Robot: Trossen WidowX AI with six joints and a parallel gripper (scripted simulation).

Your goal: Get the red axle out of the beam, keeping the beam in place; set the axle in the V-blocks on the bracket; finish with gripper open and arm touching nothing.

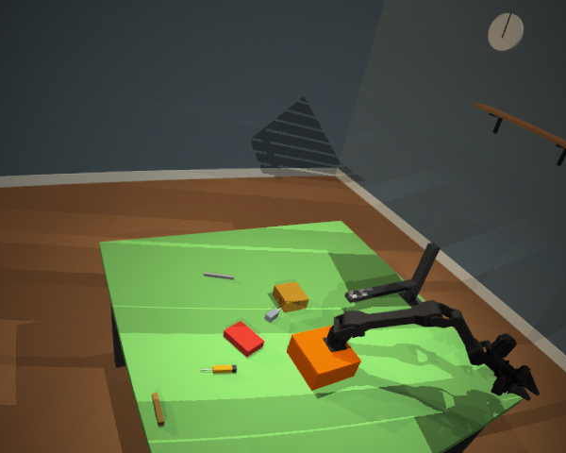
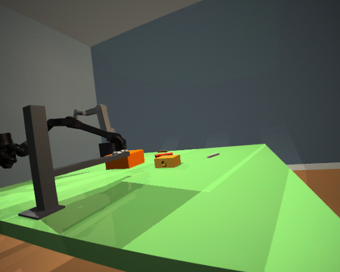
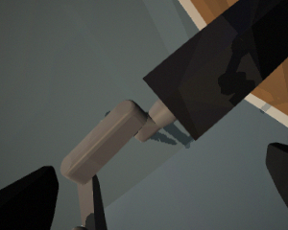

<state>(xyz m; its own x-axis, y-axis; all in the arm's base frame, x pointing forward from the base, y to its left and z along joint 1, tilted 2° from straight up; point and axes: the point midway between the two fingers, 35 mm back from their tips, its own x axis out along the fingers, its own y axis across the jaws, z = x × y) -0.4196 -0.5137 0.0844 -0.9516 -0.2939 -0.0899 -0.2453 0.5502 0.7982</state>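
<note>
The grey block is 70 cm ahead of my gripper tip, 63 cm to the left of it and 14 cm below it. Round my gripper tip: screwdriver 49 cm ahead, 91 cm to the left, 14 cm below; then red block 60 cm ahead, 80 cm to the left, 14 cm below; then orange-yellow beam 77 cm ahead, 55 cm to the left, 13 cm below.
</note>
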